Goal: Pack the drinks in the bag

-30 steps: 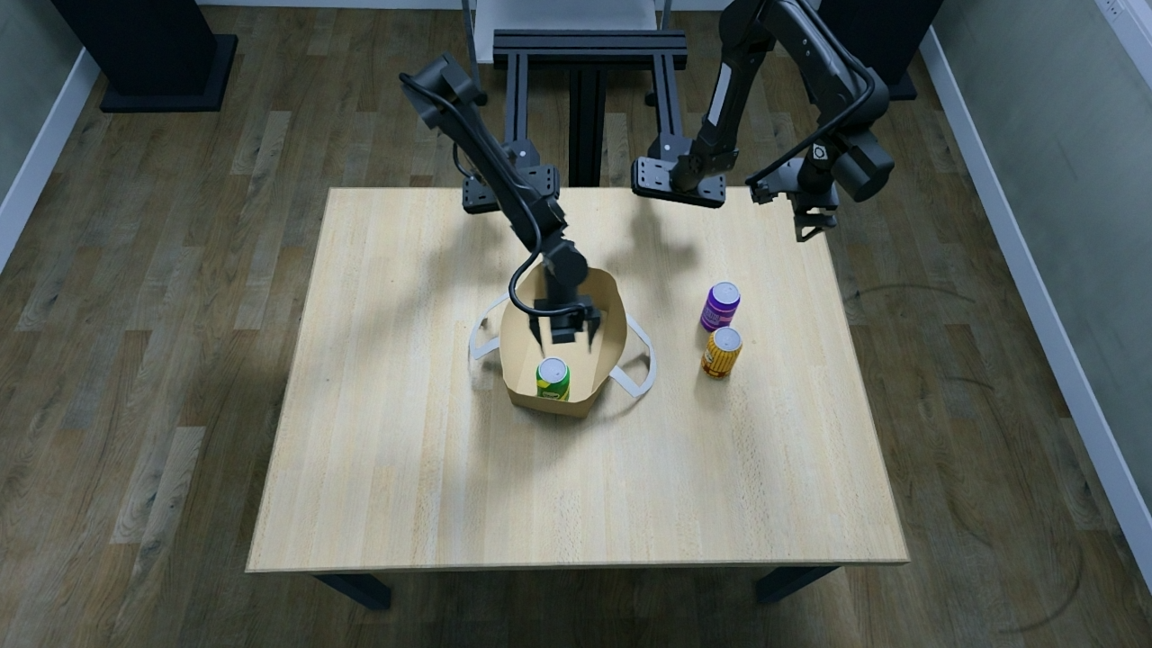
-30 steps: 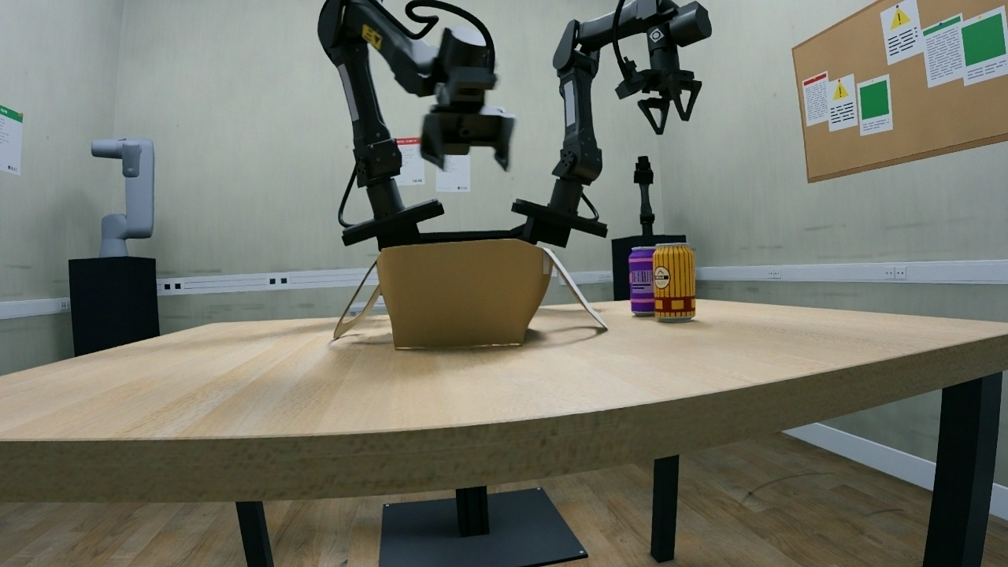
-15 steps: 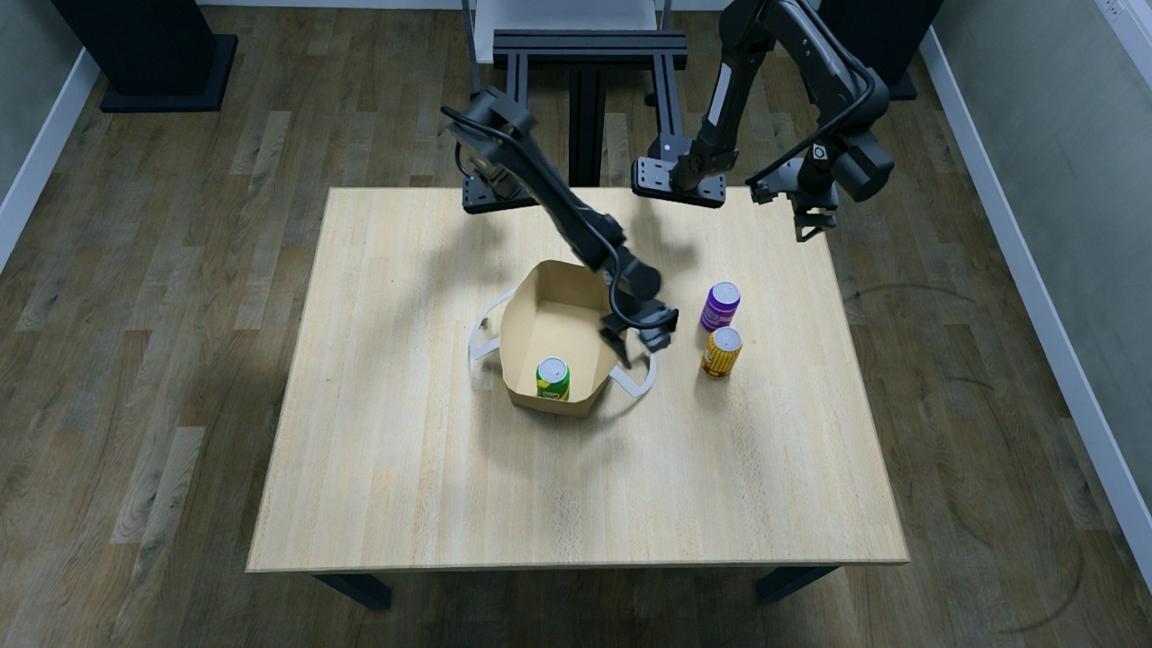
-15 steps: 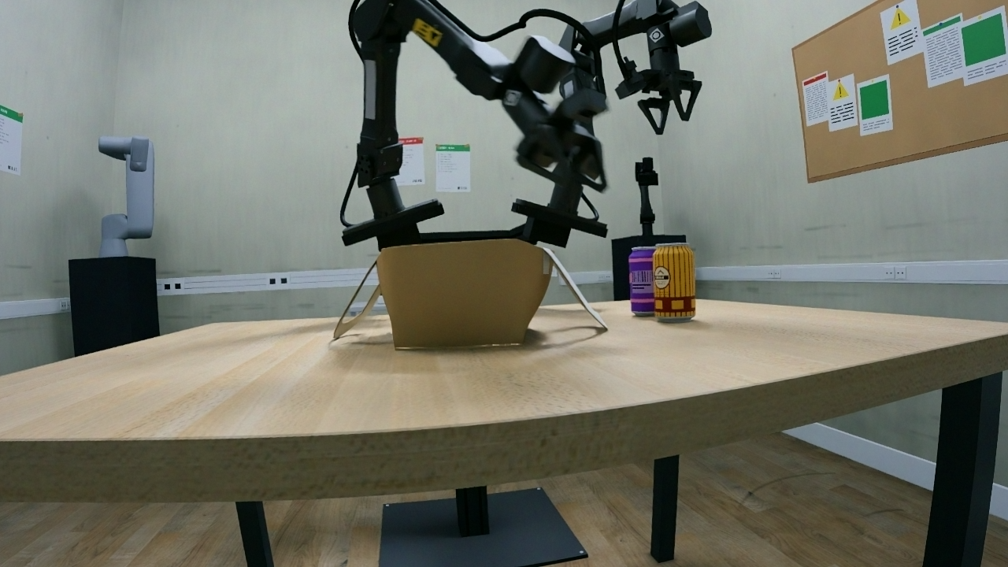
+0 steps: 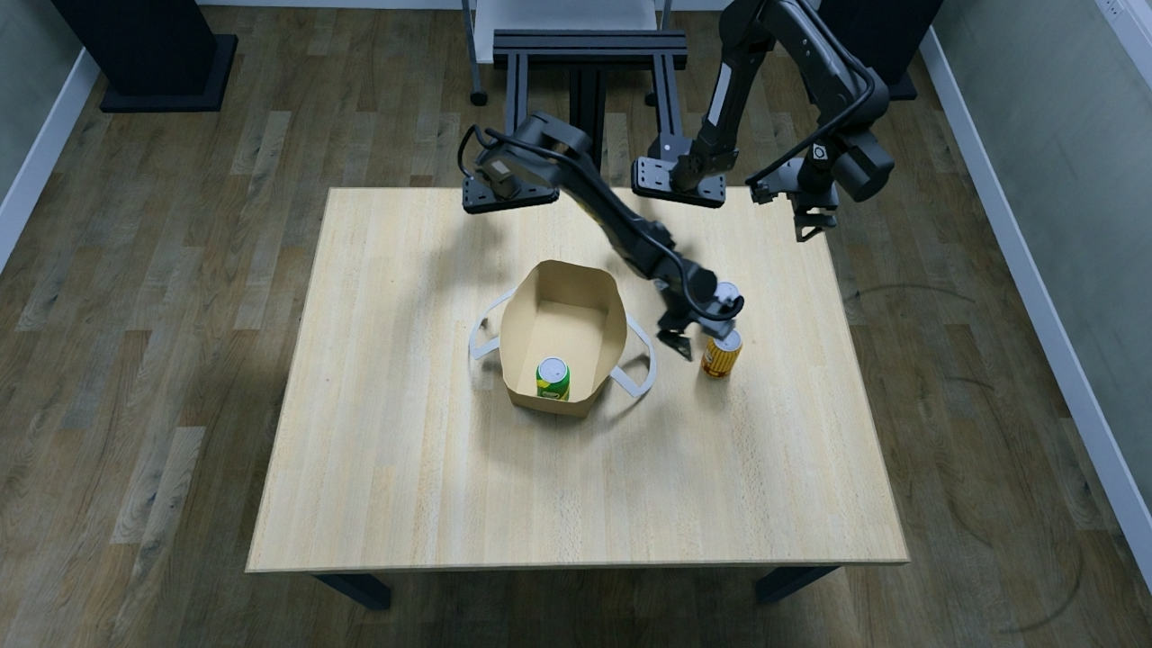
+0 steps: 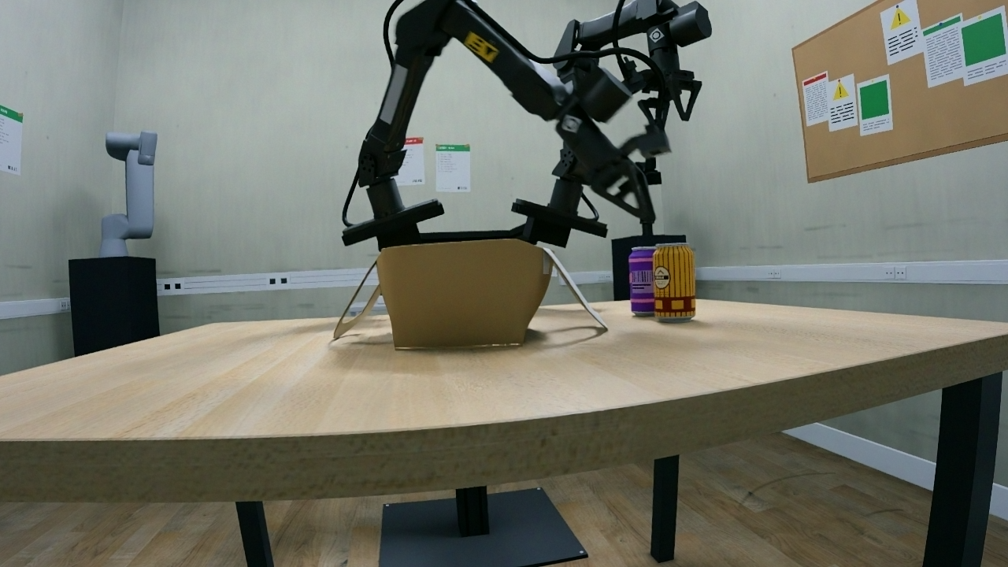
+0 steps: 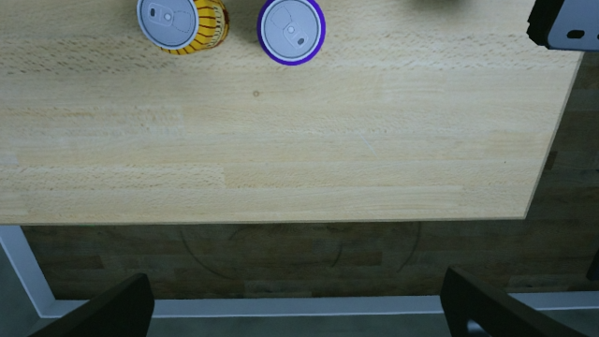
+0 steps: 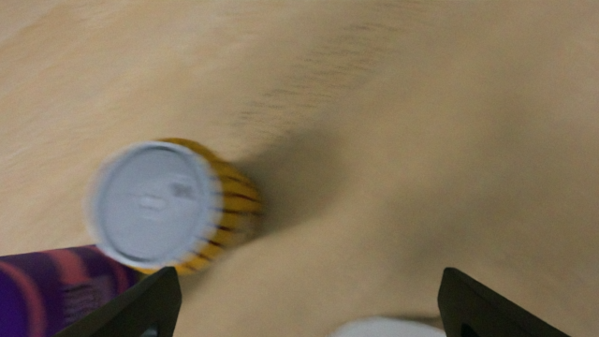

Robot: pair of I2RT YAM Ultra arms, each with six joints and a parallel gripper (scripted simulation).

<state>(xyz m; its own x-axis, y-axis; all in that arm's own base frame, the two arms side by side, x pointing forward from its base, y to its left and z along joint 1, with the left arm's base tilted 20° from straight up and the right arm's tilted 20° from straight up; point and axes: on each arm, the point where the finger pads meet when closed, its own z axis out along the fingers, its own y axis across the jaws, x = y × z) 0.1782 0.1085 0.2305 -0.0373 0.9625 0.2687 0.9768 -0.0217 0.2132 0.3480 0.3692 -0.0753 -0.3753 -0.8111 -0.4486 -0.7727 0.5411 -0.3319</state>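
My right hand is 100 mm above the striped can, 60 mm to the right of it and 30 mm past it. Round my right hand: purple can: 140 mm behind, 100 mm below, 80 mm to the left; green can: 290 mm to the right, 100 mm below, 20 mm ahead.
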